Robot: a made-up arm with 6 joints.
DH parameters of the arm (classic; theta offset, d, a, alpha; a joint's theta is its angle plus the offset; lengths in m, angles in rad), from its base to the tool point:
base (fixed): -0.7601 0 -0.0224 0
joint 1: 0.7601 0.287 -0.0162 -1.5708
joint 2: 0.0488 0 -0.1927 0
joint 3: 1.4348 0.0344 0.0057 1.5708
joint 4: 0 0.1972 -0.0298 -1.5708
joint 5: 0 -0.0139 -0.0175 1.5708
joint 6: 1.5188 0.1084 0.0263 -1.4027
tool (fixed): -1.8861 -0.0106 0 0
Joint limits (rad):
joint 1: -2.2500..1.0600
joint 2: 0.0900..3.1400
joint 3: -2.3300..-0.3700
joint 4: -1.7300..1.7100
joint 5: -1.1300..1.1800
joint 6: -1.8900..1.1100
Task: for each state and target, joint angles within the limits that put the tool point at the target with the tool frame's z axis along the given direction. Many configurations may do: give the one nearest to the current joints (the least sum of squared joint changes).
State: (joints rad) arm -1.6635 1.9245 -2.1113 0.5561 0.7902 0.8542
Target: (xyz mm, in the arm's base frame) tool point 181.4 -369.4 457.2 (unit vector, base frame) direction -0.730 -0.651 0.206
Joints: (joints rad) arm -1.1738 2.3346 -2.2853 0.3426 0.2967 1.0098
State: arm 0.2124 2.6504 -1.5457 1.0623 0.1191 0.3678
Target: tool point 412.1 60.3 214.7 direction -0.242 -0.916 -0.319
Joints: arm 0.2638 2.8730 -2.3211 1.5408 -0.5311 0.6094
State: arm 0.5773 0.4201 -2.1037 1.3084 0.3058 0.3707
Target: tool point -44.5 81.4 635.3 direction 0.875 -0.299 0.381
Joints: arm 0.3168 0.5925 -1.4673 1.3000 0.8410 0.6105
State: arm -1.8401 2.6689 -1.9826 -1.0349 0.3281 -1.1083
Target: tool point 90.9 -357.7 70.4 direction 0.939 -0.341 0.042
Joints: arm -1.3939 3.0960 -2.2201 -0.5859 0.1891 -0.4886
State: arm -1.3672 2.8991 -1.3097 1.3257 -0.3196 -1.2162
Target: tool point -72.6 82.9 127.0 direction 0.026 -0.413 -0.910
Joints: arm -1.5603 3.1400 -0.5998 1.6084 -0.6694 -1.7296
